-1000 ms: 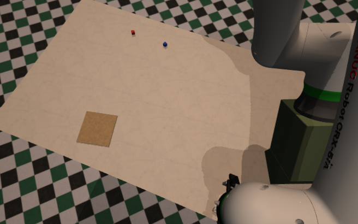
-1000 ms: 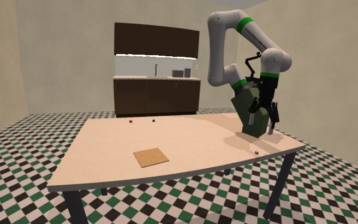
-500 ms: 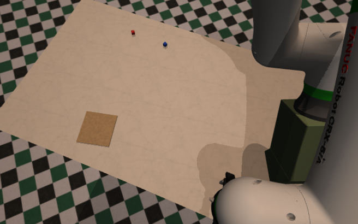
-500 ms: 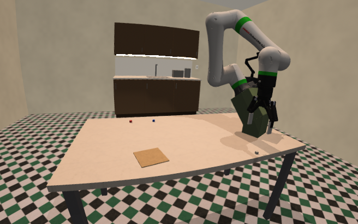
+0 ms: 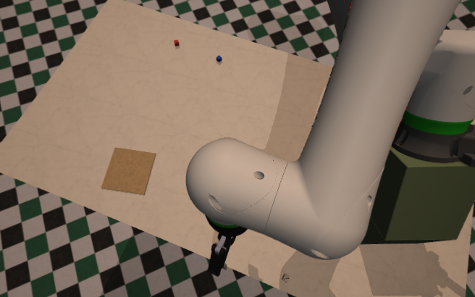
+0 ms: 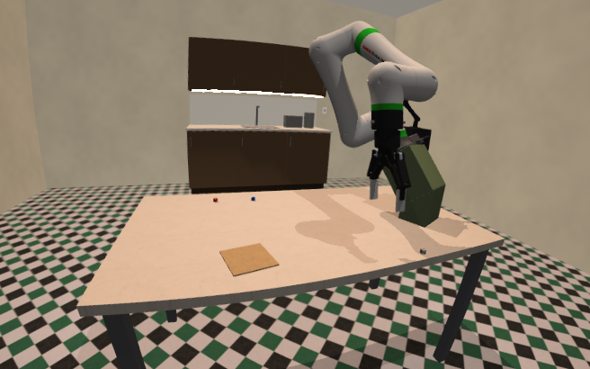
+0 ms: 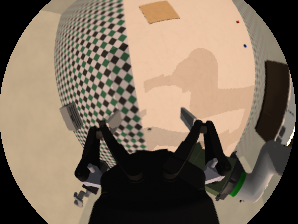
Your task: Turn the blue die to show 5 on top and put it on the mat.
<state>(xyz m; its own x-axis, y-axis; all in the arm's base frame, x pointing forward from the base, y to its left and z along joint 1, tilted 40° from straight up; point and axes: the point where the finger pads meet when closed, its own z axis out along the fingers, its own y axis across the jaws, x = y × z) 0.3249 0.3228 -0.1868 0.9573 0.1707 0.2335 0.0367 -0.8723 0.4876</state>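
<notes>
The blue die lies 35 cm ahead of my hand, 57 cm to the right of it and 18 cm below it. Also, from my hand: red die: 53 cm ahead, 56 cm to the right, 18 cm below; brown mat: 41 cm ahead, 5 cm to the right, 18 cm below; white die: 17 cm behind, 3 cm to the left, 18 cm below.
</notes>
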